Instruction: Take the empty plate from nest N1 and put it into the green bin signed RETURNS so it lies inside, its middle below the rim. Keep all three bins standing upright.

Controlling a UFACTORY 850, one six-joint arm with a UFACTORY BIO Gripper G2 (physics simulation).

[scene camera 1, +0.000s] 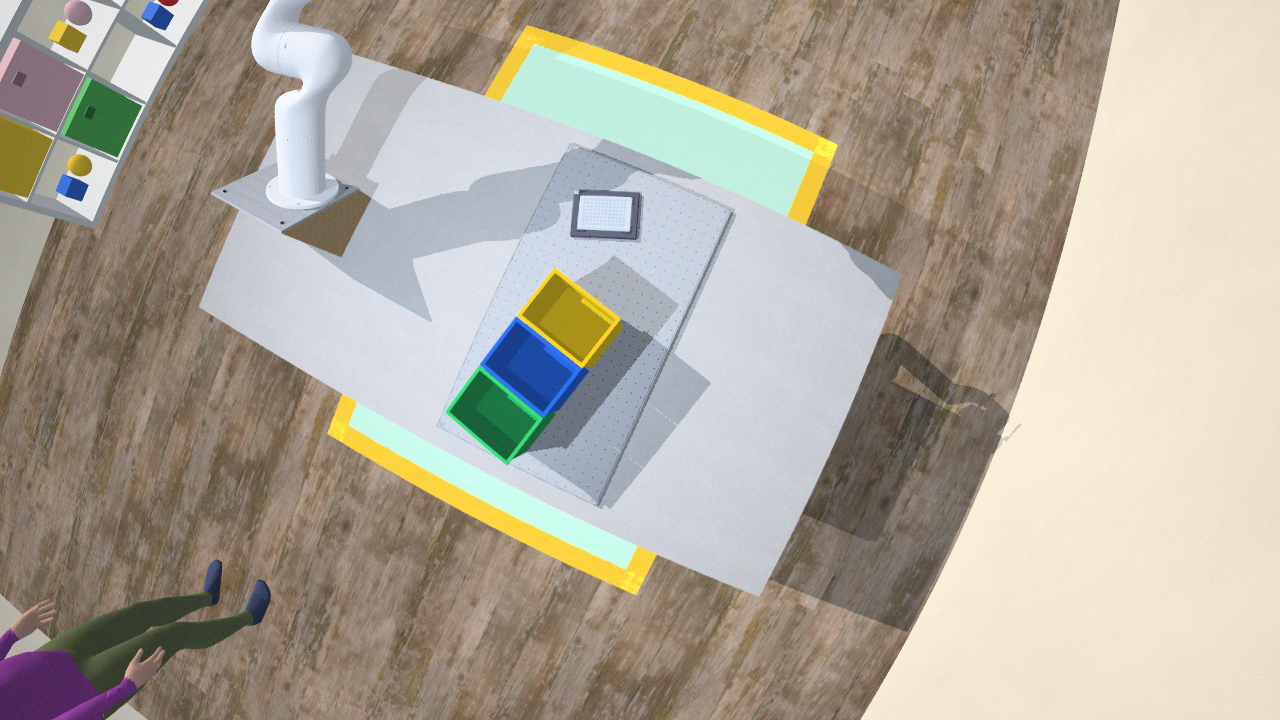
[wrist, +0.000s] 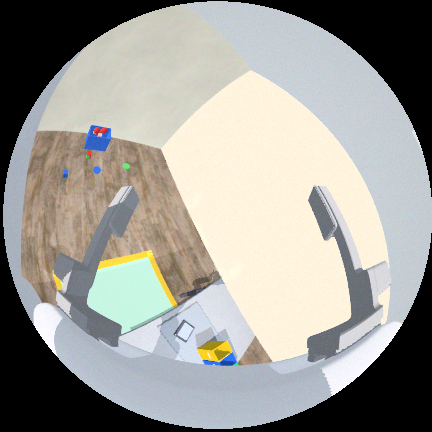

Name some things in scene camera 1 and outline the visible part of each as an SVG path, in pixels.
A yellow bin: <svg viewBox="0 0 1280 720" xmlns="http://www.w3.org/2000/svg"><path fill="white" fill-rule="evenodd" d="M554 268L517 316L581 368L584 366L593 367L623 329L619 322L621 319Z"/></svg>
A blue bin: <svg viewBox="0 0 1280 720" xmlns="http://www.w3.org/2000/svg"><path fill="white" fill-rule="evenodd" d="M515 317L480 365L544 418L547 413L559 411L589 371L585 367L581 368L529 325Z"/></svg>
